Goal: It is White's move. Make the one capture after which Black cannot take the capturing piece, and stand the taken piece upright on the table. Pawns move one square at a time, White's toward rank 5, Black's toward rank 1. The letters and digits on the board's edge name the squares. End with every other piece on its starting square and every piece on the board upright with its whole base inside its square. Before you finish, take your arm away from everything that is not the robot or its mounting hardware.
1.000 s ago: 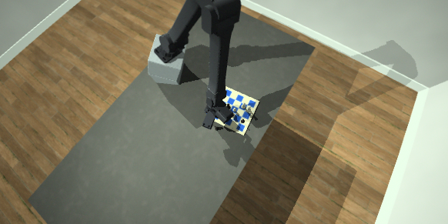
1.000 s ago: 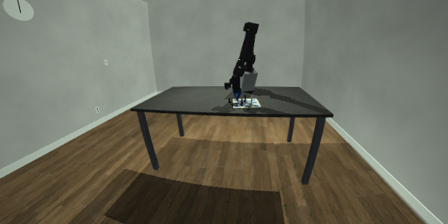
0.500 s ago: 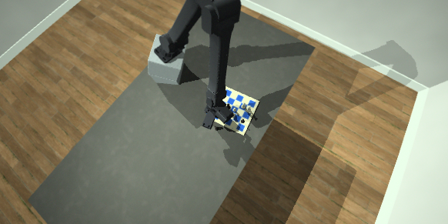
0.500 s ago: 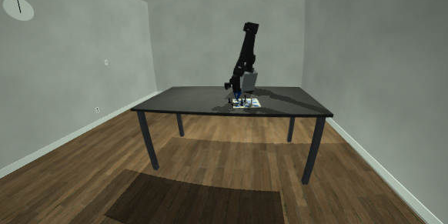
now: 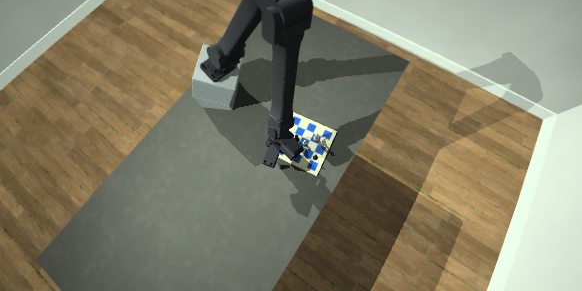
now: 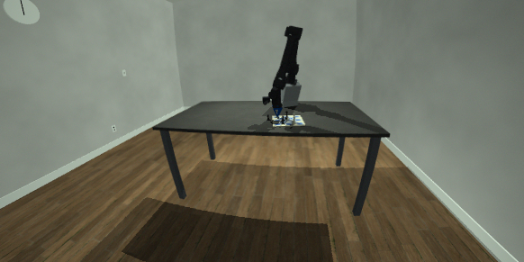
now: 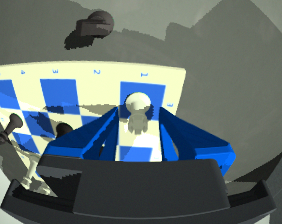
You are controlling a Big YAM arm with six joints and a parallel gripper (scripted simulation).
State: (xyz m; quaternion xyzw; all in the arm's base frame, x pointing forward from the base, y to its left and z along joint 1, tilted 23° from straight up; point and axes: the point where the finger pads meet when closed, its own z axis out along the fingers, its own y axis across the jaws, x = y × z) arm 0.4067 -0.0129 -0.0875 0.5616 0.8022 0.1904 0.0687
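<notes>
Right now the white piece is right at my hand. Also, from my hand: black piece (6 cm to the right, 5 cm ahead, 1 cm below); cream chessboard (9 cm to the left, 5 cm ahead, 2 cm below).
</notes>
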